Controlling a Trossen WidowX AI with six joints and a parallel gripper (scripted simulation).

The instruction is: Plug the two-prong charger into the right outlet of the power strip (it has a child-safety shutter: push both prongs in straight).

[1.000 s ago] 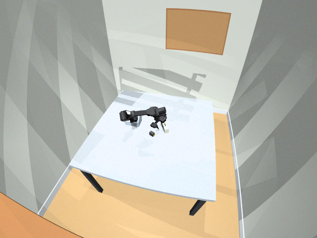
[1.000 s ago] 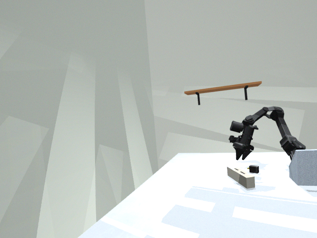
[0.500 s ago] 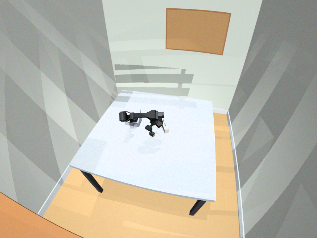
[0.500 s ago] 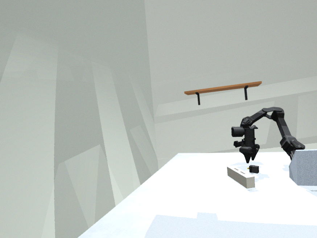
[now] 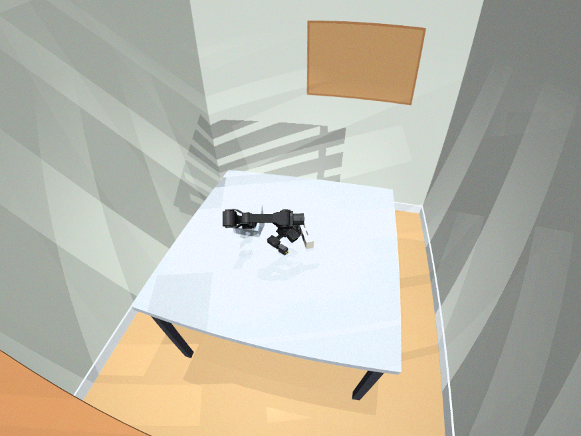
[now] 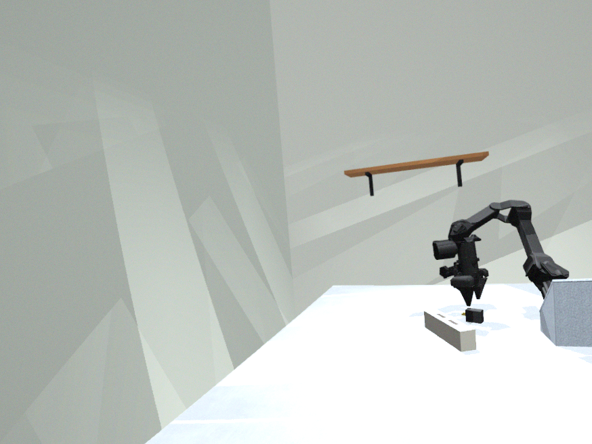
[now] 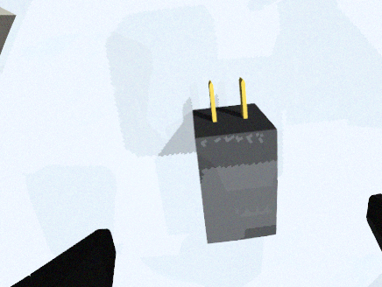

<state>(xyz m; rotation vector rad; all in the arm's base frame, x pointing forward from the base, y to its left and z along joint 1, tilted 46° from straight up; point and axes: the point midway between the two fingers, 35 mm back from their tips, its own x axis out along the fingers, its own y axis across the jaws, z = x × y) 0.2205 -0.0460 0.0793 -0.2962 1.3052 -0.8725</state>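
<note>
The two-prong charger lies 40 mm below my gripper tip, 10 mm to the right of it and 10 mm ahead of it.
</note>
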